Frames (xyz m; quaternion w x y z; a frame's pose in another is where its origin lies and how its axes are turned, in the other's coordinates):
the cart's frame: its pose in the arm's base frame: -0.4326 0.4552 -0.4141 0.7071 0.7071 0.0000 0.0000
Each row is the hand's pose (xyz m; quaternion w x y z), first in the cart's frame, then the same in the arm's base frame.
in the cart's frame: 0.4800 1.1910 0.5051 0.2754 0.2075 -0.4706 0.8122
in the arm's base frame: 0.0474 -0.0499 0.7769 0.0480 0.3415 -0.9071 0.2415
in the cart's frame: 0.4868 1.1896 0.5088 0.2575 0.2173 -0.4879 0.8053
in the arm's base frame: 0.0542 -0.0536 0.7755 0.0284 0.3357 -0.9144 0.2244
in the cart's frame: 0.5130 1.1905 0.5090 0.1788 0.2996 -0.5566 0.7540
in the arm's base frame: 0.0804 -0.0538 0.7764 0.0854 -0.3383 0.9267 -0.1396
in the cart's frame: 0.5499 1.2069 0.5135 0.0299 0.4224 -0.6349 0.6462
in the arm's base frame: 0.1173 -0.0583 0.7928 0.2775 -0.3198 0.9059 -0.0080
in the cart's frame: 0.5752 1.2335 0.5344 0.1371 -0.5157 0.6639 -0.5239
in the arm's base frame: 0.1426 -0.0792 0.8194 0.4616 -0.2677 0.8399 0.0990
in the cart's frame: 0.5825 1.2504 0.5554 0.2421 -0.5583 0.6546 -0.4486
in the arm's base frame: 0.1499 -0.1002 0.8363 0.5660 -0.2236 0.7801 0.1457
